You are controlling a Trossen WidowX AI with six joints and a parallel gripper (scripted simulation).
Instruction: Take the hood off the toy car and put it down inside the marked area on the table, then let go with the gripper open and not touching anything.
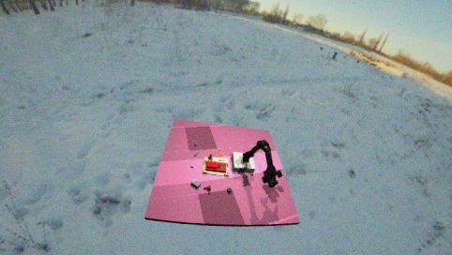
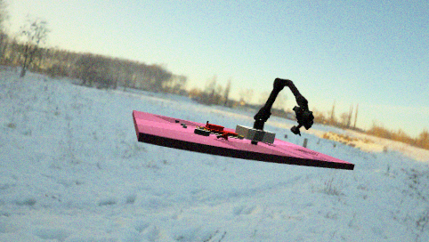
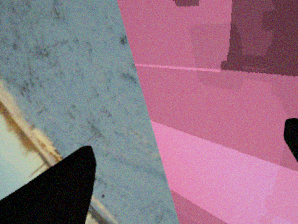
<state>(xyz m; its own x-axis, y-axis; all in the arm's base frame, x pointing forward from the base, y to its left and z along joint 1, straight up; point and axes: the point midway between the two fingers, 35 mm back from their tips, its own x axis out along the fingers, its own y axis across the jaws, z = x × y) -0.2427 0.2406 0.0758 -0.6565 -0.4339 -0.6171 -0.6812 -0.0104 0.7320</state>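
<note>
Now: gripper tip 59 cm short of the red hood, 12 cm to the left of it and 9 cm above it. The rest, counted from my gripper tip: grey wheel (41 cm ahead, 12 cm to the left, 12 cm below).
</note>
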